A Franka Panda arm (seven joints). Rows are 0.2 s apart.
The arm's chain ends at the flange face. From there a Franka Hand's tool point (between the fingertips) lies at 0.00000 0.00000 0.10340 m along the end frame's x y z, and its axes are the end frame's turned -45 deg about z.
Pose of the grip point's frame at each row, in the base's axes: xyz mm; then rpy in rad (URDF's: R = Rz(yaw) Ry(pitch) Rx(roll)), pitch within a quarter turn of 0, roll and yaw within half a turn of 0:
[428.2 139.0 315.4 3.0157 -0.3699 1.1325]
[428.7 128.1 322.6 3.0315 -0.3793 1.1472]
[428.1 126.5 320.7 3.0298 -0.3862 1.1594]
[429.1 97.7 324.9 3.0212 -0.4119 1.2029]
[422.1 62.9 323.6 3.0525 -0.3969 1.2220]
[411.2 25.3 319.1 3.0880 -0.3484 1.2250]
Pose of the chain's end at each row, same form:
[400.7 110.9 411.0 -2.9568 -0.3452 0.2912]
[402.7 98.1 418.1 -2.9390 -0.3405 0.3057]
[402.0 95.6 415.9 -2.9346 -0.3463 0.3158]
[402.7 63.8 419.0 -2.9197 -0.3692 0.3507]
[399.8 28.6 418.6 -2.9114 -0.3377 0.3792]
[394.0 -6.0 416.1 -2.9257 -0.2807 0.3996]

